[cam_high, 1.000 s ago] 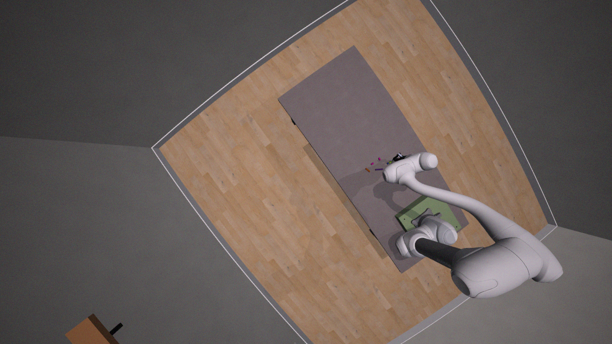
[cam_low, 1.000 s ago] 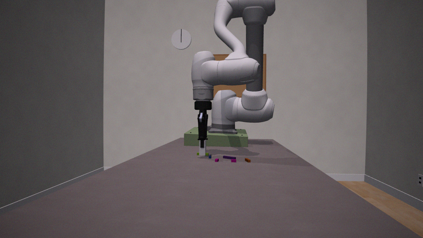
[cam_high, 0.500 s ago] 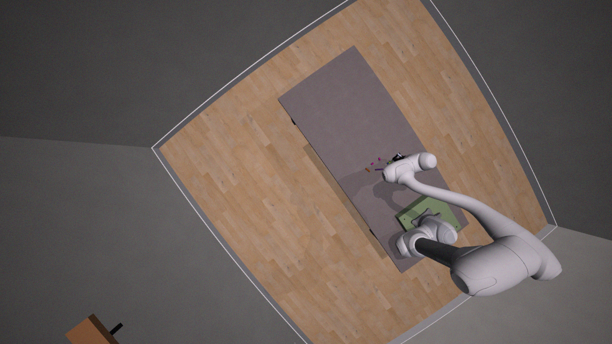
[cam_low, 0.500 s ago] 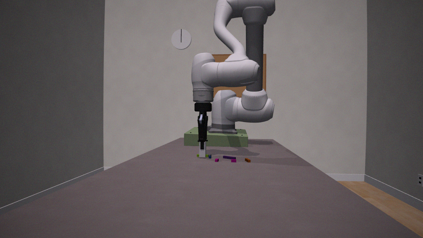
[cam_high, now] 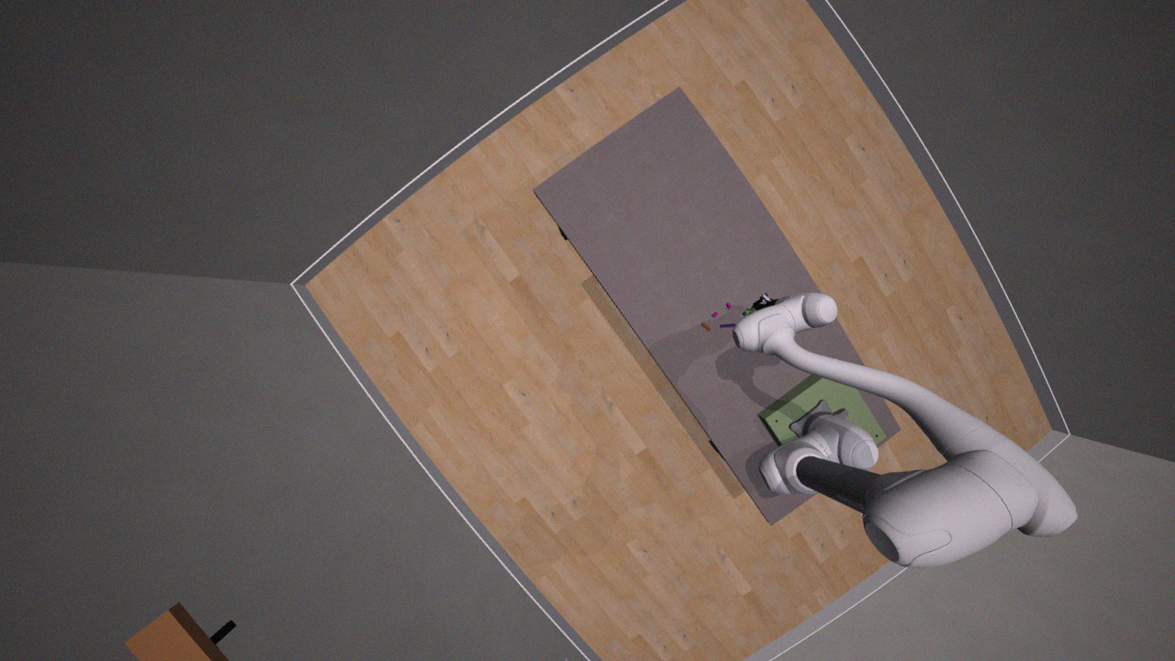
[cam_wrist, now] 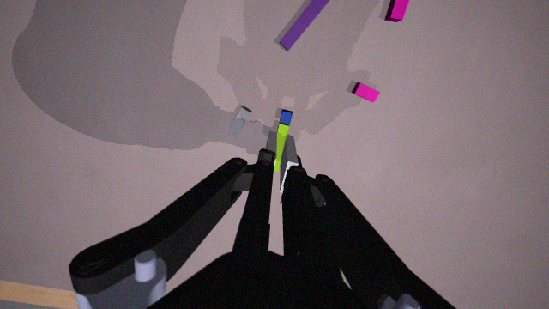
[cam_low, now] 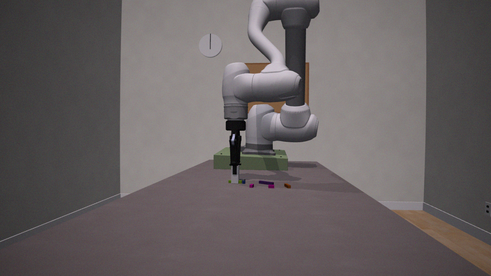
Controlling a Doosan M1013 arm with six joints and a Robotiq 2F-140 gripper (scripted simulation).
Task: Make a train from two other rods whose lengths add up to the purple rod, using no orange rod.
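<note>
The lime rod is 30 mm below my hand. Also, from my hand: blue rod: 30 mm to the left, 30 mm below; purple rod: 120 mm to the left, 30 mm below, 10 mm ahead; grey rod: 40 mm behind, 30 mm below, 20 mm to the left.
</note>
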